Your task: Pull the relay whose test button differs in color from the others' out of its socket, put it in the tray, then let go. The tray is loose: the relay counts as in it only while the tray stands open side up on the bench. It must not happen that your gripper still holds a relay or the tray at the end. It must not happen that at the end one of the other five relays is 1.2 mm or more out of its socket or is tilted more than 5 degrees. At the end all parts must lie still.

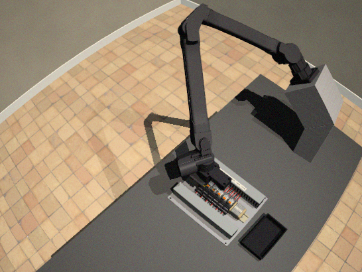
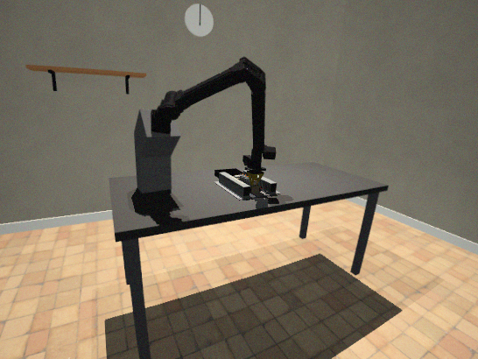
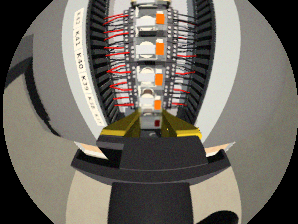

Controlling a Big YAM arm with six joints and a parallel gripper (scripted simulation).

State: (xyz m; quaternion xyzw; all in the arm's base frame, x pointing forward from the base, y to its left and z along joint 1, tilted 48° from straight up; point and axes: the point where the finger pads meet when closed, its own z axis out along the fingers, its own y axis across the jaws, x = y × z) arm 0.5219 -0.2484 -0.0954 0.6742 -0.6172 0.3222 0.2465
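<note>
My hand is right at the relay. Round my hand: black tray: 340 mm to the left, 30 mm below, 10 mm ahead.
</note>
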